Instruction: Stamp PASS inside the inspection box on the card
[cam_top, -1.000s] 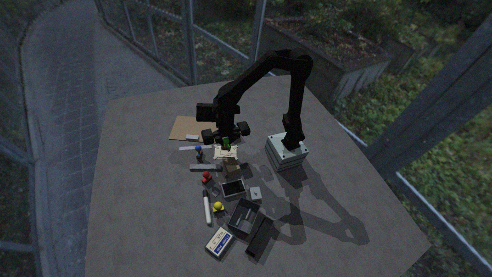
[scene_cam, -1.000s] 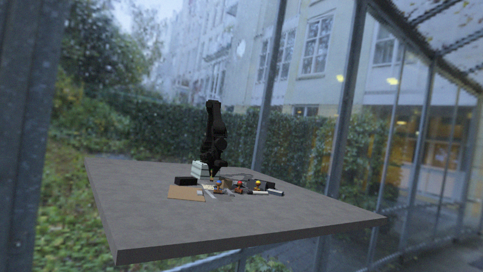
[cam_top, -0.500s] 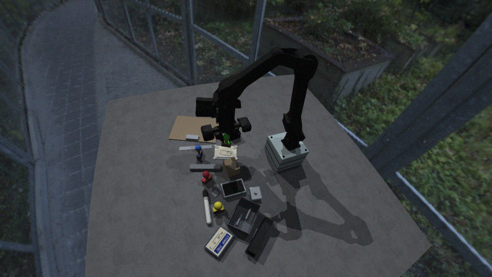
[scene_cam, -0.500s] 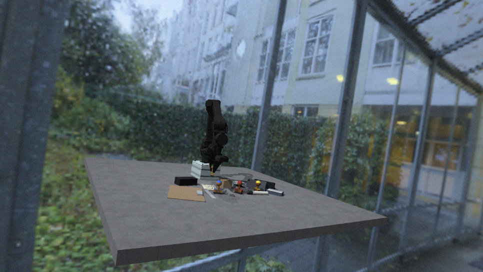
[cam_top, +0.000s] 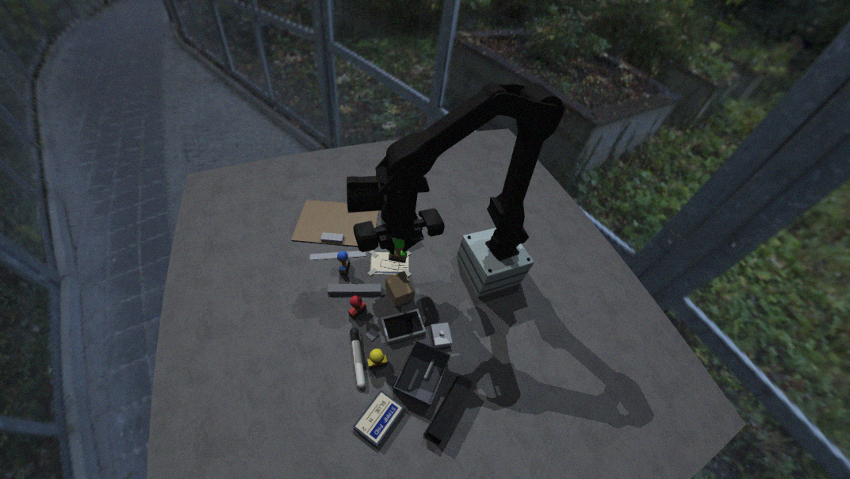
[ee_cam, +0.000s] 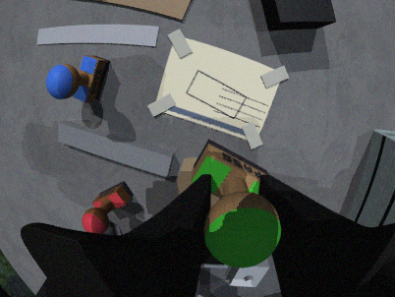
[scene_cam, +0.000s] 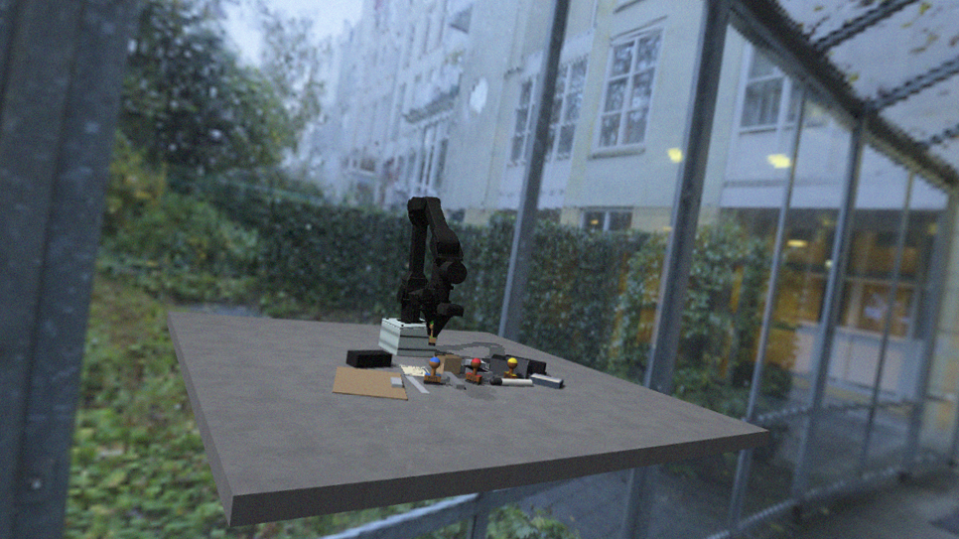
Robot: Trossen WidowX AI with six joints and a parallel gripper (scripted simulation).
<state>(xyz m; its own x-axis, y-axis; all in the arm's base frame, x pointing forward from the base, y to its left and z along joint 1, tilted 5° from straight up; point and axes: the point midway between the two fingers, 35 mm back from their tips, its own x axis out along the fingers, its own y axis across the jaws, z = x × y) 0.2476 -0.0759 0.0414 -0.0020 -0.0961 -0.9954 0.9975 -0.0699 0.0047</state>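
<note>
Now: gripper tip 10 mm short of the tan box, 60 mm to the right of it and 70 mm above it. From my gripper tip the other things lie so: white card 40 mm to the right, 100 mm below; then green-knobbed stamp right at my gripper tip; then blue stamp 120 mm ahead, 60 mm to the right, 80 mm below.
</note>
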